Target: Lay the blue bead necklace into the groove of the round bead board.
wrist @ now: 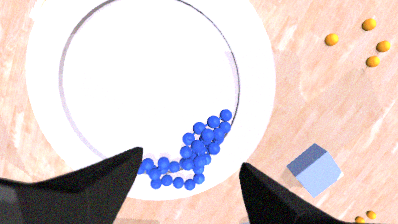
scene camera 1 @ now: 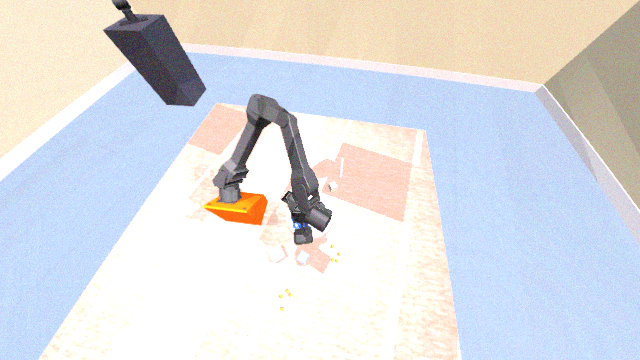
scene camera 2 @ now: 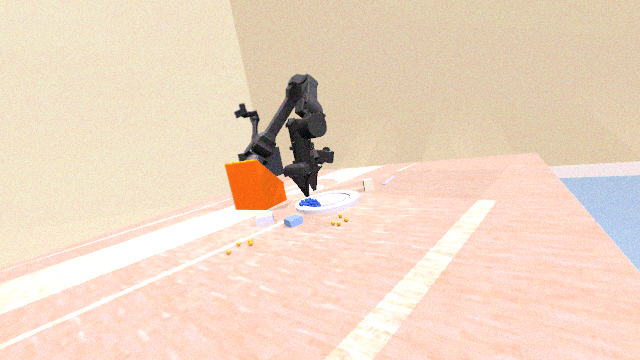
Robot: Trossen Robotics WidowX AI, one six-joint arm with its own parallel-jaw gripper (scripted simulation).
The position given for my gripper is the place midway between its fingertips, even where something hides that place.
My gripper (scene camera 2: 311, 193) is open and holds nothing. Further things: a light blue cube (wrist: 315, 169).
My gripper also shows in the wrist view (wrist: 192, 161).
